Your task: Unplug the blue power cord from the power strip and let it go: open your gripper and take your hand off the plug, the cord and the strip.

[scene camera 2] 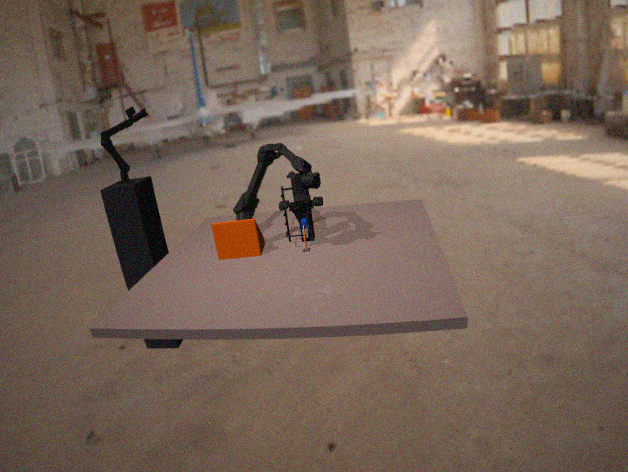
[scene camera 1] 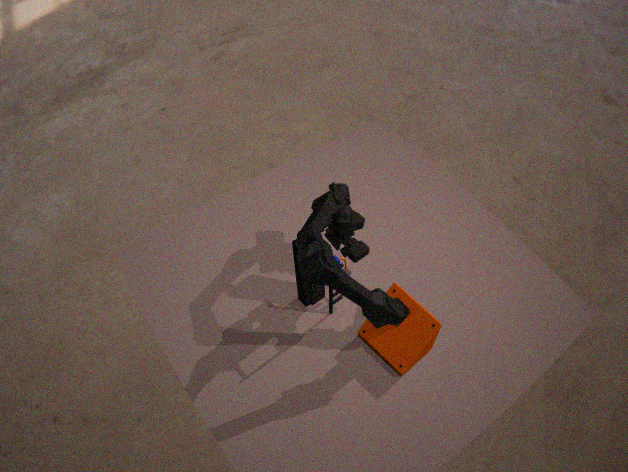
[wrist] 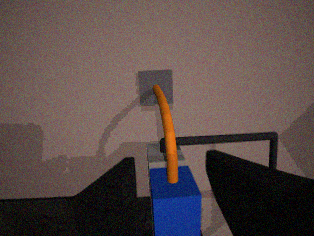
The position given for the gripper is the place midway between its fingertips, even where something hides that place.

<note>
In view: the gripper (scene camera 1: 341, 253).
The gripper shows as well in the wrist view (wrist: 170, 163).
</note>
